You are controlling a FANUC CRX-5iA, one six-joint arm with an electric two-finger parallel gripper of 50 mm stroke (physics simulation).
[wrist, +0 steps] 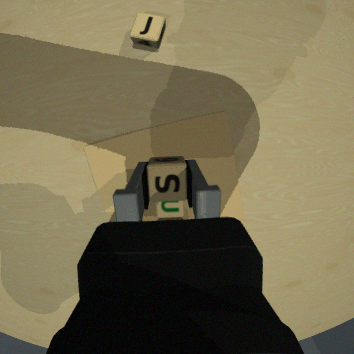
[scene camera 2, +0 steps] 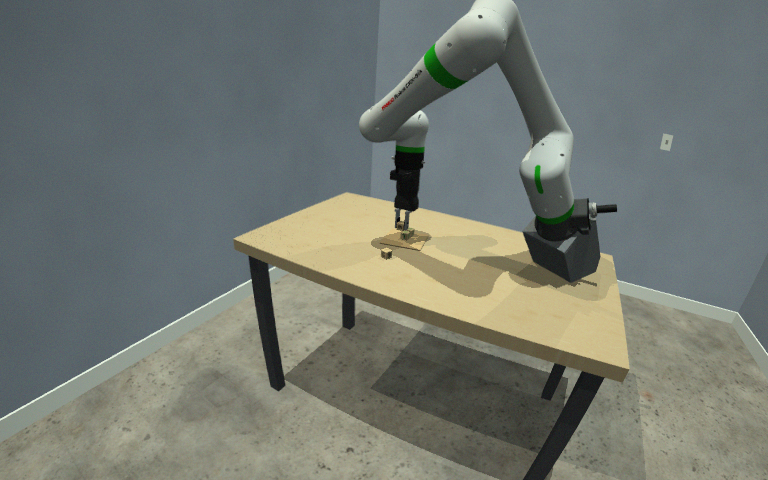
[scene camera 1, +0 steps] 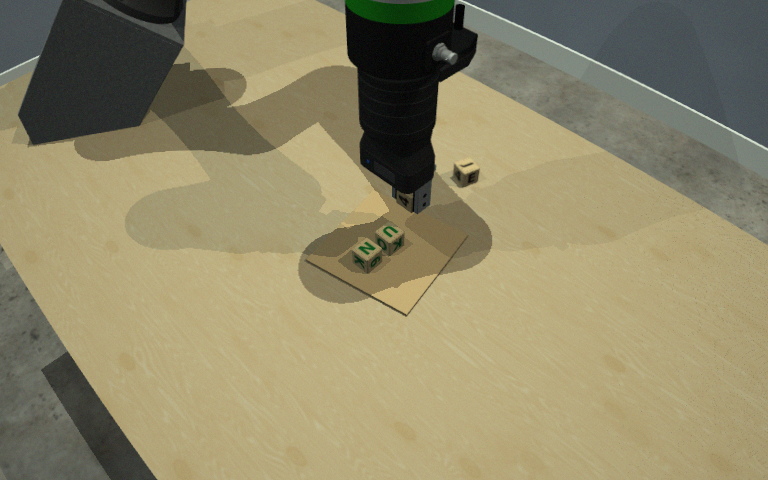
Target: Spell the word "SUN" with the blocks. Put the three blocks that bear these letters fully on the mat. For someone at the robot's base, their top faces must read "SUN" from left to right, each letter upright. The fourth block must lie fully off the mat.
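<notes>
My gripper (scene camera 1: 408, 200) (scene camera 2: 402, 221) (wrist: 166, 174) is shut on the S block (scene camera 1: 403, 200) (wrist: 167, 182), its black S facing up. It holds the block above the mat (scene camera 1: 405, 298) (wrist: 102, 162), beside the U block and on the side away from the N block. The U block (scene camera 1: 389, 238) (wrist: 170, 208) and the N block (scene camera 1: 367, 255) stand close together on the mat, green letters up. The S block partly hides the U block in the wrist view. The J block (scene camera 1: 466, 172) (scene camera 2: 386, 253) (wrist: 148, 29) lies off the mat.
The wooden table (scene camera 1: 237, 350) (scene camera 2: 317, 254) carries everything. The dark robot pedestal (scene camera 1: 101, 79) (scene camera 2: 572, 254) stands at one end of the table. Arm shadows cross the mat and table. Walls rise beyond the table.
</notes>
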